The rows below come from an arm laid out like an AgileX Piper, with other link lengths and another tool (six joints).
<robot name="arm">
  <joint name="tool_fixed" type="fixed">
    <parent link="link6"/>
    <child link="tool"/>
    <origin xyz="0.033 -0.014 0.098" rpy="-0.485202 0 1.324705"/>
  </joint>
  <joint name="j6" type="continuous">
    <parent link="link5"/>
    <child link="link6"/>
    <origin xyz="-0.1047 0 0" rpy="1.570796 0 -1.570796"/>
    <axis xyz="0 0 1"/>
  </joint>
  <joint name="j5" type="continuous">
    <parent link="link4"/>
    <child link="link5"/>
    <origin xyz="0 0 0" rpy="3.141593 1.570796 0"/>
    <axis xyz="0 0 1"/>
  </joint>
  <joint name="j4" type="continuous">
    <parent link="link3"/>
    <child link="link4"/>
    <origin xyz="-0.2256 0.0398 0" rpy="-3.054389 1.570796 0"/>
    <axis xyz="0 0 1"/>
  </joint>
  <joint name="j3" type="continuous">
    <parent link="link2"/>
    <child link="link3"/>
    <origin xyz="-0.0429 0.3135 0" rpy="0 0 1.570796"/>
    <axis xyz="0 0 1"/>
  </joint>
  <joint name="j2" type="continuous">
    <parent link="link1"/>
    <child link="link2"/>
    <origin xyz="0 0 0" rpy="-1.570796 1.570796 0"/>
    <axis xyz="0 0 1"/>
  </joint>
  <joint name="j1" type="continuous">
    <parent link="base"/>
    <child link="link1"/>
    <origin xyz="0 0 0.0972" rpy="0 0 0"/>
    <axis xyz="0 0 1"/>
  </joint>
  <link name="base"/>
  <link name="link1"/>
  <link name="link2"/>
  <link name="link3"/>
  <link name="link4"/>
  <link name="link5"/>
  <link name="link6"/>
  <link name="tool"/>
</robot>
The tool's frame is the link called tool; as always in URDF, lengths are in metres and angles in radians. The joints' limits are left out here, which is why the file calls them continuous.
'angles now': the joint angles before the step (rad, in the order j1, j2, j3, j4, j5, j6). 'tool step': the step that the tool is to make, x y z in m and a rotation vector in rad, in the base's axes. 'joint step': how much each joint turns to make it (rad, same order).
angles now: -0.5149, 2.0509, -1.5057, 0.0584, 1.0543, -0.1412
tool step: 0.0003, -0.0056, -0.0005, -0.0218, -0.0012, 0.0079
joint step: -0.0021, 0.0022, -0.0019, -0.0201, -0.0120, -0.0016
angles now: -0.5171, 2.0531, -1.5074, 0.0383, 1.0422, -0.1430
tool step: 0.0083, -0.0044, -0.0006, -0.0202, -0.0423, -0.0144
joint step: -0.0015, -0.0001, 0.0003, 0.0037, -0.0473, 0.0096
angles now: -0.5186, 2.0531, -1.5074, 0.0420, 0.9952, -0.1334
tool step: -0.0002, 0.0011, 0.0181, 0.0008, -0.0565, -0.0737
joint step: -0.0135, -0.0516, 0.0084, 0.0244, -0.0075, 0.0501
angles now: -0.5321, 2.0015, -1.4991, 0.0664, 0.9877, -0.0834
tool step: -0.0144, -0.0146, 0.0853, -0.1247, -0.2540, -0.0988
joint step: -0.0651, -0.2500, 0.0573, 0.0283, -0.0901, 0.0193
